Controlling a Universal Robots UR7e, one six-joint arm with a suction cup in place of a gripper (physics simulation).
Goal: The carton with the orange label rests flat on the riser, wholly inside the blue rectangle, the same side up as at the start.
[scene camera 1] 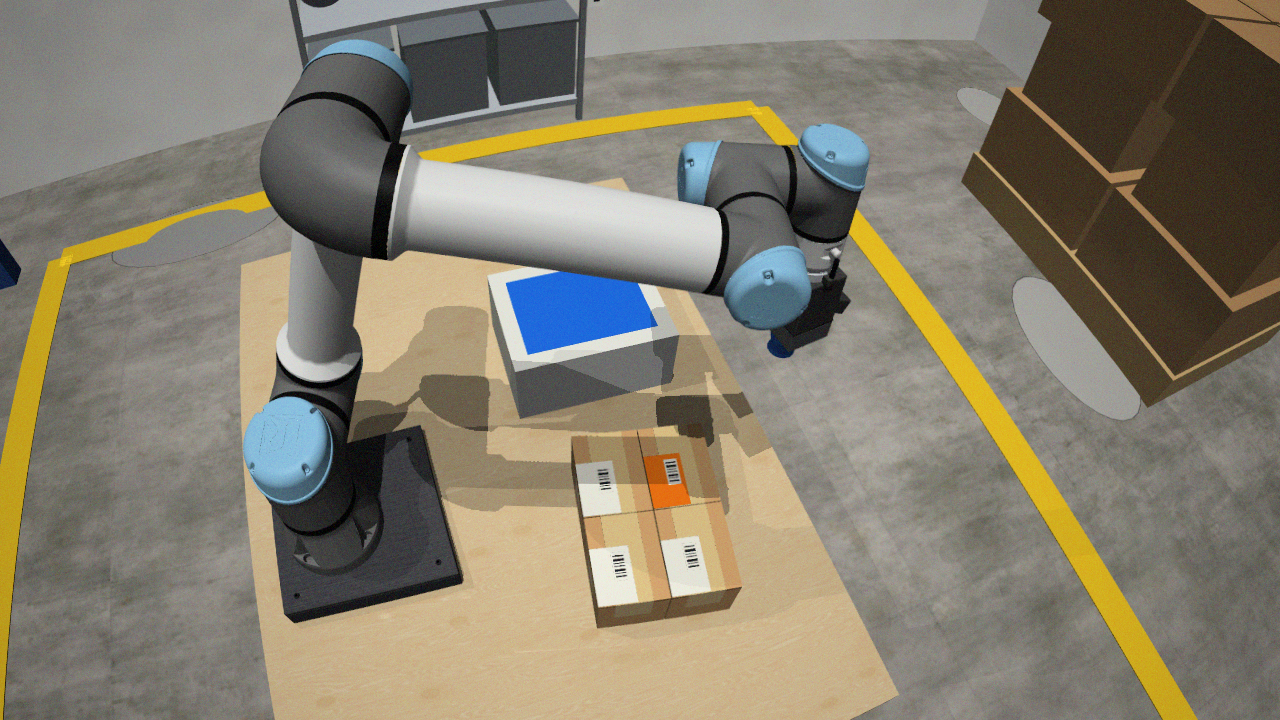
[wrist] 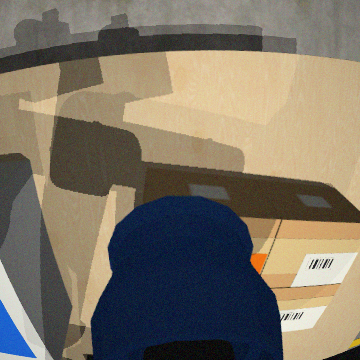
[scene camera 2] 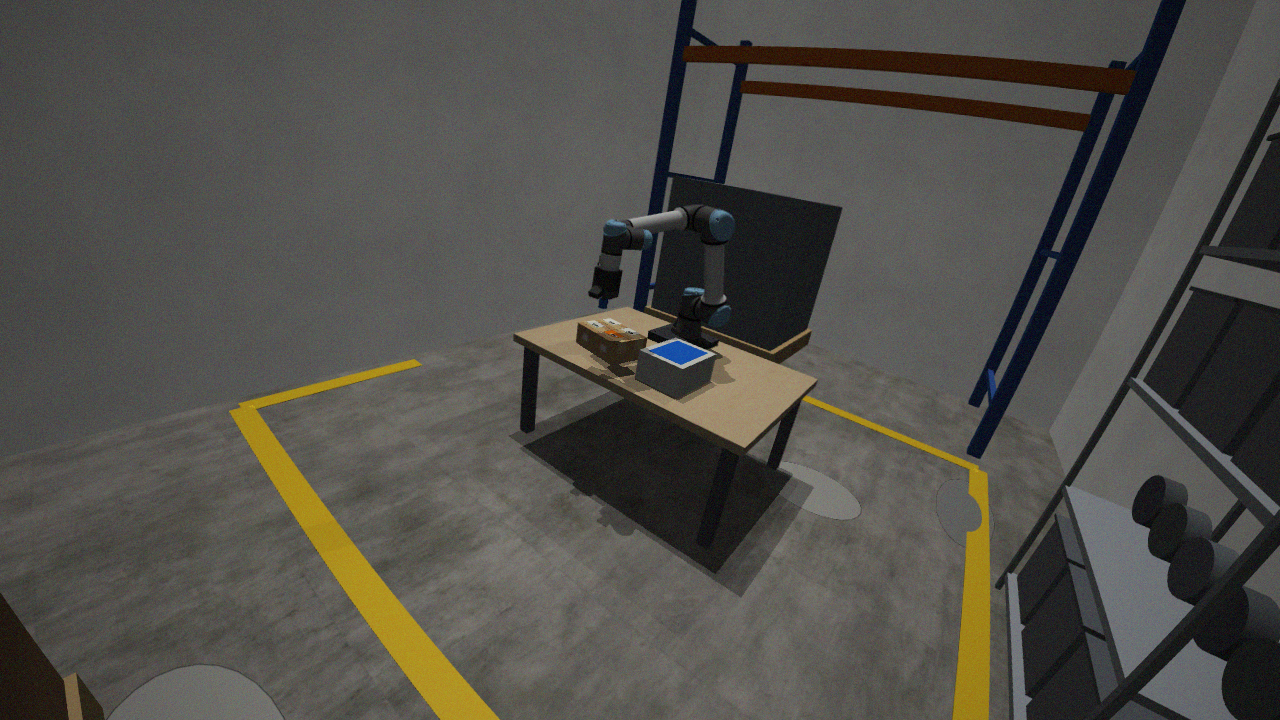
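Note:
A grey riser [wrist: 42, 307] rests on the table. The suction cup [wrist: 181, 270] is holding nothing.

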